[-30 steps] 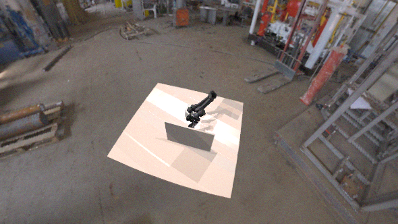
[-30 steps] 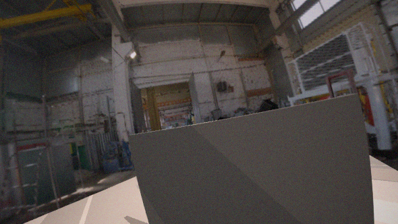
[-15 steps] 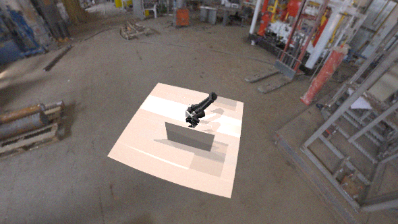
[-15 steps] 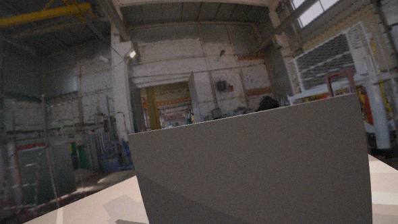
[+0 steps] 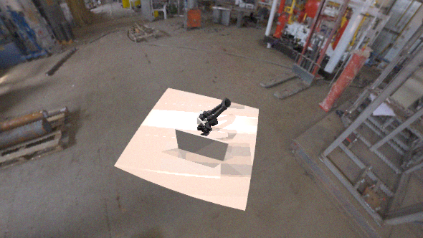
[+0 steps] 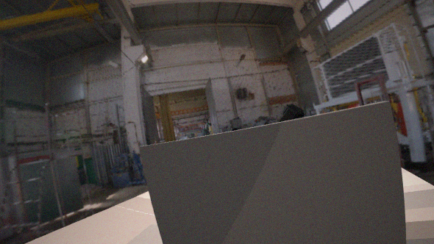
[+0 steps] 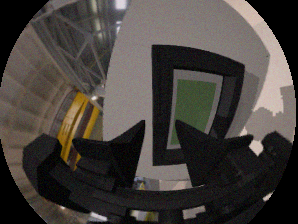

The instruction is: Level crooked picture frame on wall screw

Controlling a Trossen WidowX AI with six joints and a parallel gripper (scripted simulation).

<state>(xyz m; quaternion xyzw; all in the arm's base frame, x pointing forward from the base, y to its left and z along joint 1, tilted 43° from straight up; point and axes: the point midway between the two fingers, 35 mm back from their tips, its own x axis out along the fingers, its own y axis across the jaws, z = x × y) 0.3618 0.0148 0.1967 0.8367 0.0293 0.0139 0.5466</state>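
Now: the picture frame 1 cm ahead of my gripper tip, 2 cm to the right of it and 5 cm below it. The rest, counted from my gripper tip: wall panel (2 cm ahead, 1 cm to the right, 6 cm below).
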